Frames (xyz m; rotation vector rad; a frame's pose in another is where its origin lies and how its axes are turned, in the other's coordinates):
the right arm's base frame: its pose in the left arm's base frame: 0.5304 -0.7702 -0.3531 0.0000 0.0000 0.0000
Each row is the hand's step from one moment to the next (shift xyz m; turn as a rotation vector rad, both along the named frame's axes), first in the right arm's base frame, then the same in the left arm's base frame.
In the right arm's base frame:
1: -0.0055 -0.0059 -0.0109 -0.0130 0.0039 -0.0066
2: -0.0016 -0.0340 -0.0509 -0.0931 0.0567 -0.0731
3: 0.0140 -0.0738 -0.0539 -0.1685 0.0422 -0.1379
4: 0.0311 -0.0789 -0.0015 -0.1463 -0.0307 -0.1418
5: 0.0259 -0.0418 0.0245 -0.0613 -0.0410 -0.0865
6: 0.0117 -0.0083 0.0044 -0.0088 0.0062 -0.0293
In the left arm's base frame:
1: -0.0055 -0.0059 -0.0109 -0.0130 0.0039 -0.0066
2: -0.0016 -0.0340 -0.0509 -0.0931 0.0567 -0.0731
3: 0.0140 -0.0738 -0.0539 -0.1685 0.0422 -0.1379
4: 0.0311 -0.0789 -0.0015 -0.1463 -0.0307 -0.1418
5: 0.0259 -0.0418 0.0245 -0.0613 -0.0410 -0.0865
6: 0.0117 -0.0083 0.0044 -0.0088 0.0062 -0.0293

